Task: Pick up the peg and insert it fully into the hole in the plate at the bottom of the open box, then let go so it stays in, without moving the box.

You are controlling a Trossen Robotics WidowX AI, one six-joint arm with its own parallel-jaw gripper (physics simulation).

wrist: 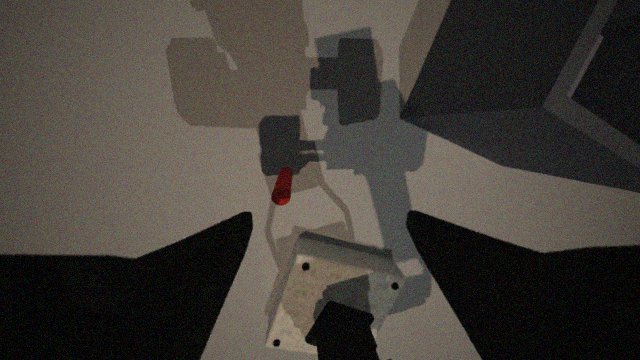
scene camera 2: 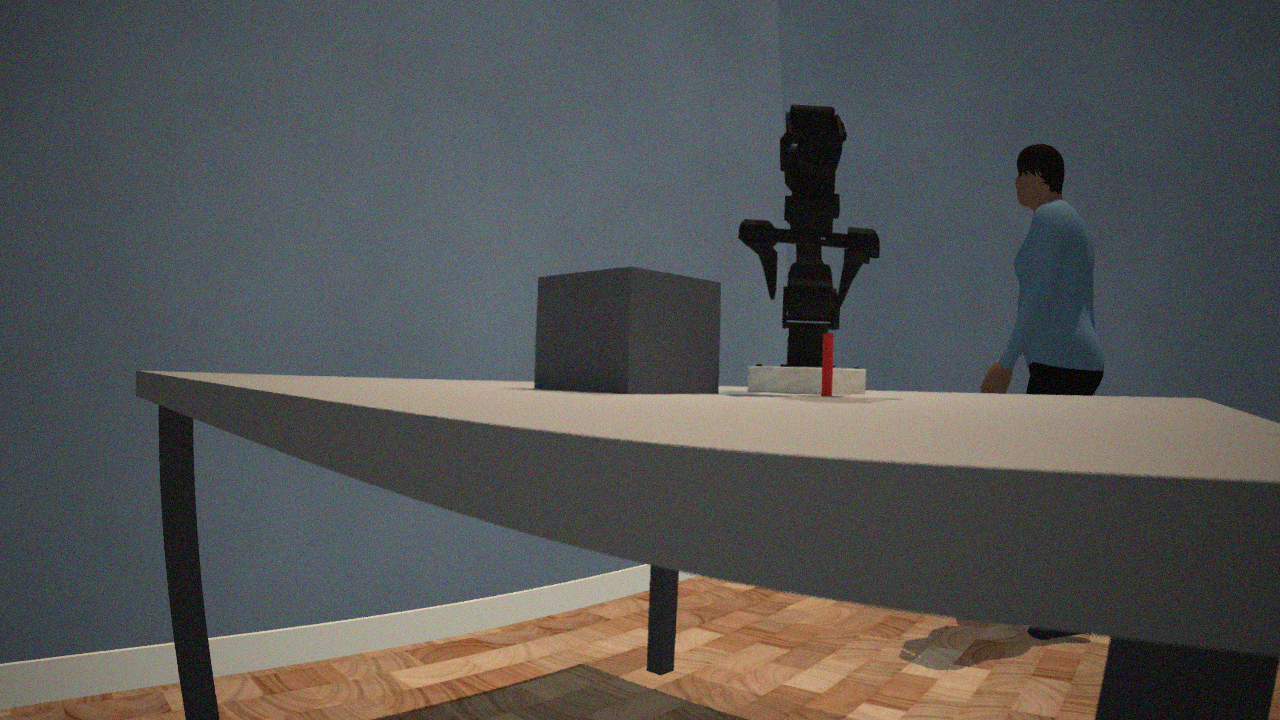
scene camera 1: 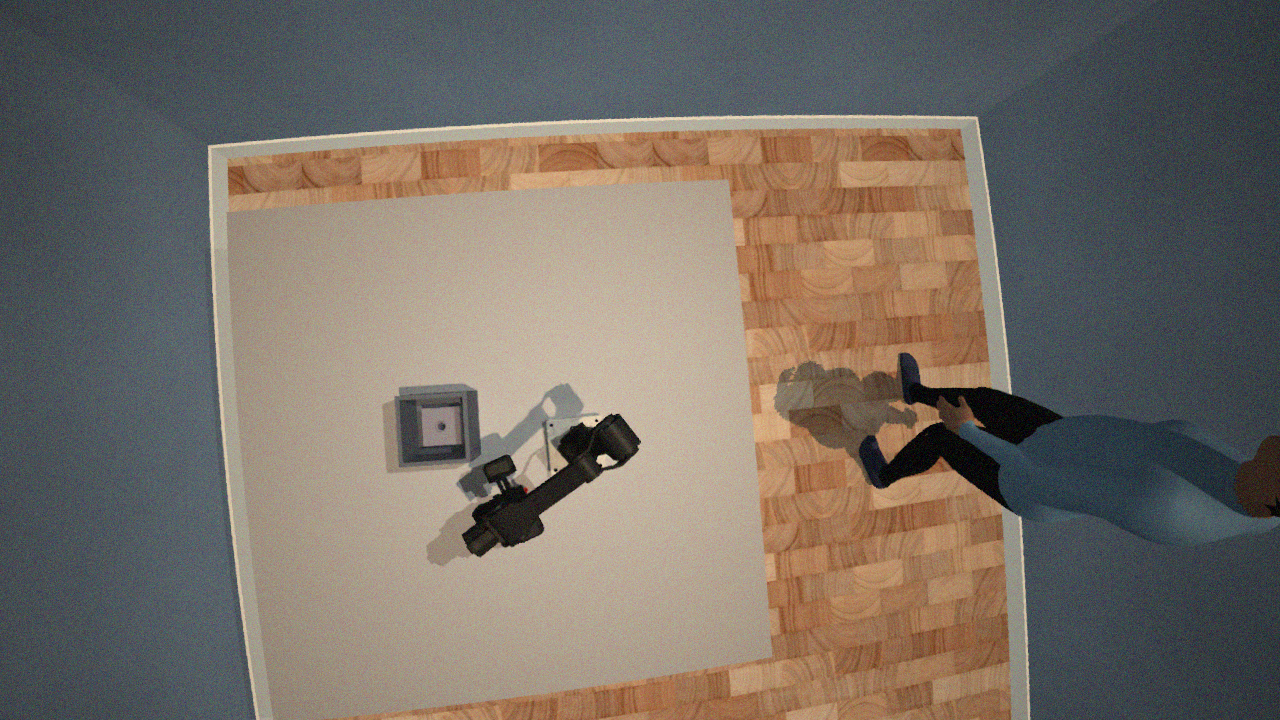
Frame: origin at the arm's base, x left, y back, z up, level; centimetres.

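Seen in the pictures: gripper, fingertip midpoint: [wrist: 330, 218] [scene camera 2: 805, 302] [scene camera 1: 514, 489]; arm's base, origin of the base link: [wrist: 339, 327] [scene camera 2: 808, 367] [scene camera 1: 583, 439].
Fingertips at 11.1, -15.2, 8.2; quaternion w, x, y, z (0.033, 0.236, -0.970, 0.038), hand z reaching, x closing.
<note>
Offsets run from my fingertips to a thing's top centre, as dx, dy, dz. Level surfaces: height alone.
The red peg {+2.7, +1.4, -4.0} [scene camera 1: 525, 489] [scene camera 2: 827, 365] [wrist: 283, 186] stands upright on the table, near the arm's base. In scene camera 1 the arm covers most of it. The grey open box {-12.9, -18.8, +1.8} [scene camera 1: 408, 429] [scene camera 2: 626, 331] [wrist: 480, 60] stands apart from the peg. The pale plate {-12.9, -18.8, -5.9} [scene camera 1: 431, 437] with its dark hole [scene camera 1: 440, 426] shows at the box's bottom in scene camera 1. My gripper [scene camera 2: 806, 302] [wrist: 330, 218] is open and empty, pointing down, high above the table. In the wrist view the peg lies beyond the fingertips, left of the middle between them.
The arm's white base plate [scene camera 1: 553, 447] [scene camera 2: 765, 380] [wrist: 295, 300] sits on the table {dz -12.0} [scene camera 1: 358, 295] [scene camera 2: 984, 438] [wrist: 100, 150], close to the peg. The box's walls rise above the table top. A person [scene camera 1: 1100, 474] [scene camera 2: 1060, 286] in a blue top stands beyond the table. Arm shadows fall around the peg.
</note>
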